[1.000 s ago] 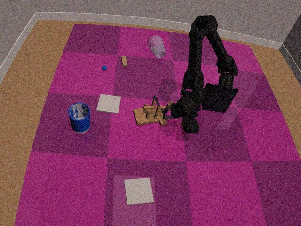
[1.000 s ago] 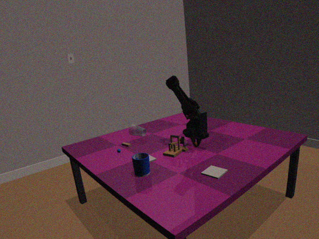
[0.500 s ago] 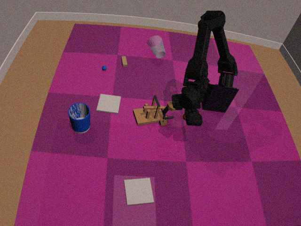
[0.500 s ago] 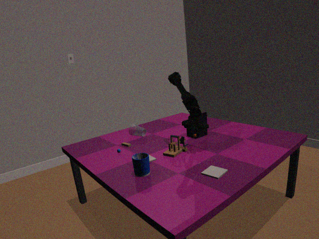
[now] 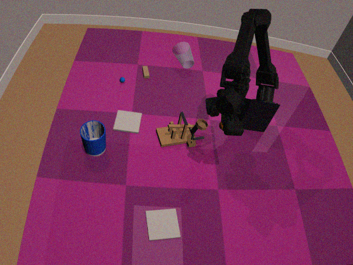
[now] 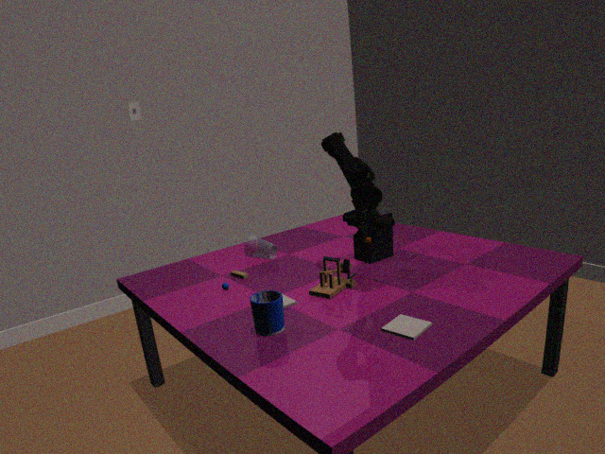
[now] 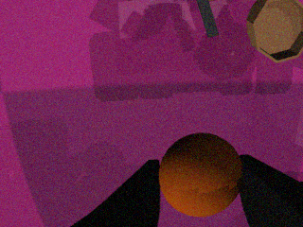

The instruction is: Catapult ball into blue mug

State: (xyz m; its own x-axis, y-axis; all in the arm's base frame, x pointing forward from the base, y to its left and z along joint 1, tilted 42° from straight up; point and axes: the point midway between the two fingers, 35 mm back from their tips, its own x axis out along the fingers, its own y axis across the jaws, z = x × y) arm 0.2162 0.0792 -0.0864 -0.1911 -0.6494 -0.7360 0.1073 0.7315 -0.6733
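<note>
Right now my gripper tip is 11 cm short of the wooden catapult, 5 cm to the left of it and 8 cm above it. Round my gripper tip: wooden block: 23 cm ahead, 44 cm to the right, 12 cm below; then blue mug: 46 cm ahead, 2 cm to the right, 10 cm below; then orange ball: 1 cm above.
</note>
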